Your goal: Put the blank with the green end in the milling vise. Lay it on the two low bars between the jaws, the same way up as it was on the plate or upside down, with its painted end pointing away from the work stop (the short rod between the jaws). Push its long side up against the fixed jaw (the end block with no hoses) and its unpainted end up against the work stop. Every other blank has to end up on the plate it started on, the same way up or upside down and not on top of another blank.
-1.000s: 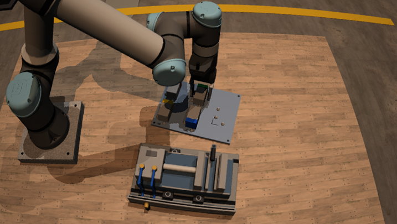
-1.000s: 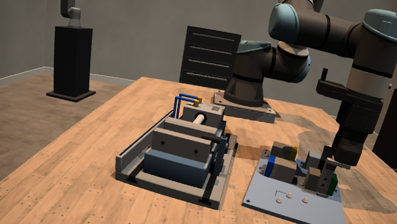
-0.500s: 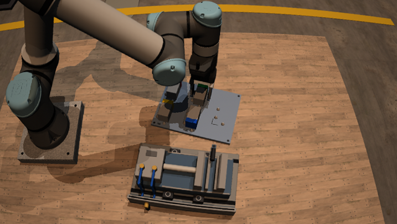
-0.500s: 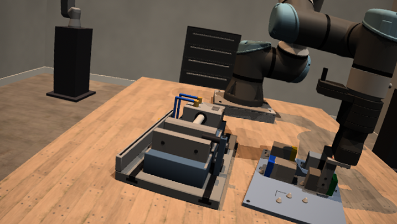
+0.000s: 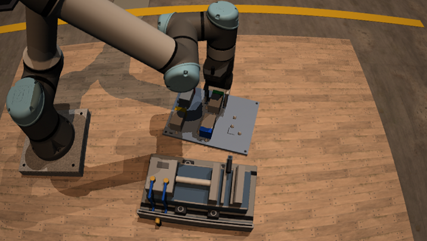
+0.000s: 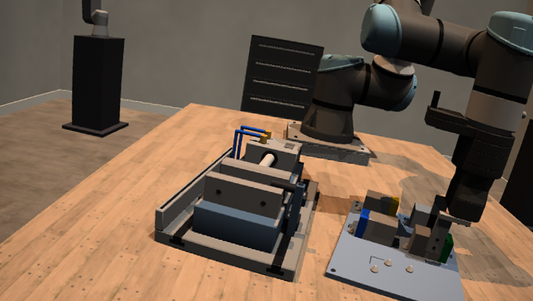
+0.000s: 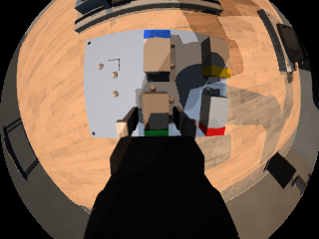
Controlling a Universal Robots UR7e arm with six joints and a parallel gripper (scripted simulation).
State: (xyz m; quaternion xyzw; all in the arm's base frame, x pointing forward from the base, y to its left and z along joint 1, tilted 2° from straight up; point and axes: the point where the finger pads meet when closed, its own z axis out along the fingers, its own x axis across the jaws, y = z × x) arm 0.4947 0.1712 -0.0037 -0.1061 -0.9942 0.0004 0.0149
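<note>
Right now my hand is 2 cm above the green-ended blank. From my hand the other things lie so: red-ended blank: 9 cm behind, 2 cm to the left, 2 cm below; grey plate: 4 cm to the right, 4 cm below, 1 cm behind; blue-ended blank: 9 cm to the right, 2 cm below, 2 cm behind.
</note>
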